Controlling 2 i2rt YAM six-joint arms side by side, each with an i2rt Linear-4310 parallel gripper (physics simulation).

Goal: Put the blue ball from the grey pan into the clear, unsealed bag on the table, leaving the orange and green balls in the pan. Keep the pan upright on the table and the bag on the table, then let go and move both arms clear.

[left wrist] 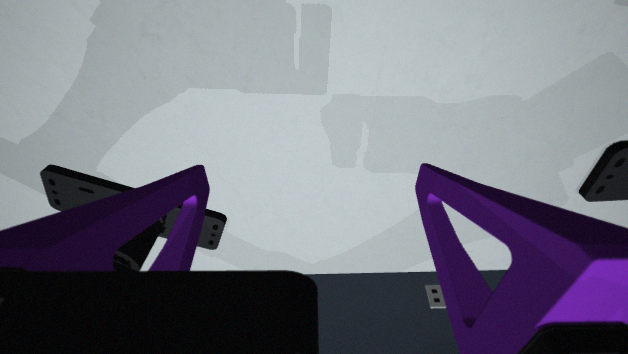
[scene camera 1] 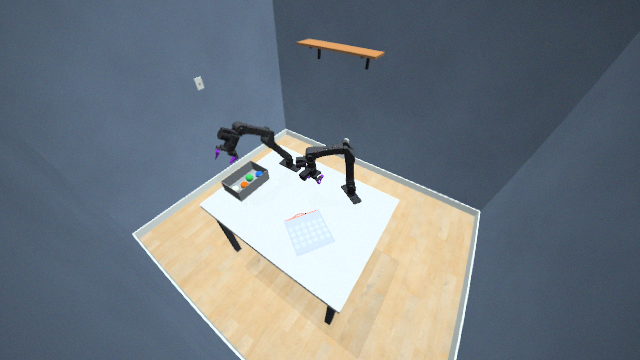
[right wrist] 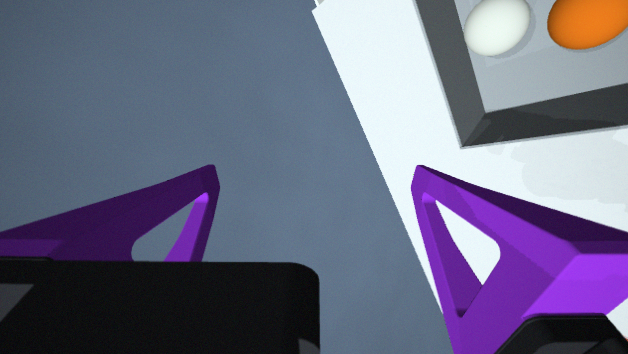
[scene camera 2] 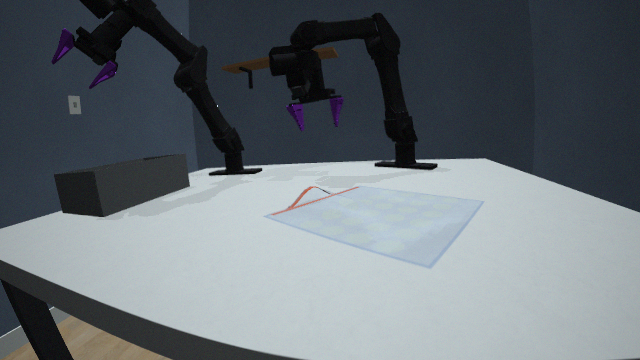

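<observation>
The grey pan (scene camera 1: 231, 192) (scene camera 2: 145, 187) (right wrist: 445, 75) stands upright at the table's left. In scene camera 1 the blue ball (scene camera 1: 259, 174) lies at its far right end, next to the green ball (scene camera 1: 249, 177); the orange ball (scene camera 1: 244, 185) (right wrist: 586, 21) lies nearer the other end. The clear bag (scene camera 1: 310, 233) (scene camera 2: 385, 215) lies flat on the table, its red-edged mouth slightly raised and facing the arms. My right gripper (scene camera 1: 225, 157) (scene camera 2: 73, 75) (right wrist: 315, 175) is open and empty, high beyond the pan's outer side. My left gripper (scene camera 1: 315, 178) (scene camera 2: 319, 128) (left wrist: 312, 176) is open and empty, above the table between bag and arm bases.
A white ball (scene camera 1: 235, 189) (right wrist: 497, 25) also lies in the pan, at the end away from the blue ball. The arm bases (scene camera 1: 289, 165) (scene camera 1: 351, 194) stand along the table's back edge. An orange shelf (scene camera 1: 341, 48) is on the wall behind. Walls surround the table (scene camera 1: 330, 285).
</observation>
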